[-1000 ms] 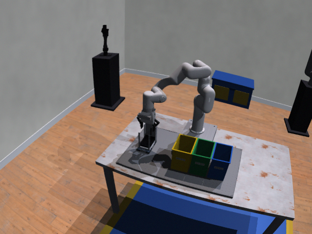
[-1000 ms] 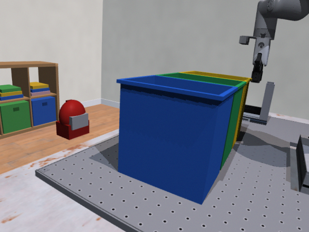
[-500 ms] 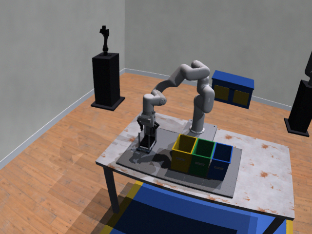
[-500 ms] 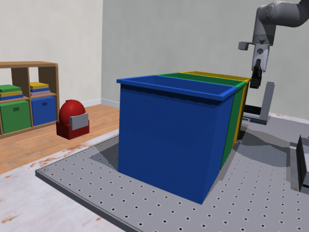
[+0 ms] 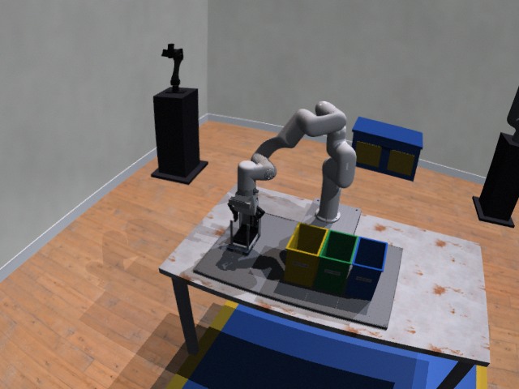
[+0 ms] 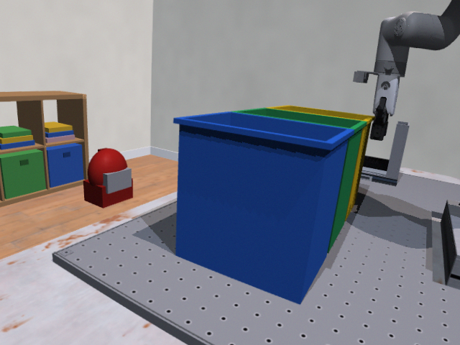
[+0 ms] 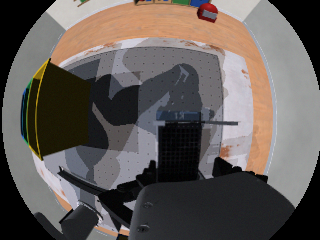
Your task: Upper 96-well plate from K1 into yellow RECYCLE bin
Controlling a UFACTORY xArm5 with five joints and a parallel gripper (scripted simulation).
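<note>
Right now my hand is 8 cm above the dark 96-well plate. Round my hand: rack post: 5 cm to the left, 5 cm behind, 3 cm below; pale plate: 9 cm below; yellow bin: 30 cm to the left, 10 cm ahead, 3 cm below.
</note>
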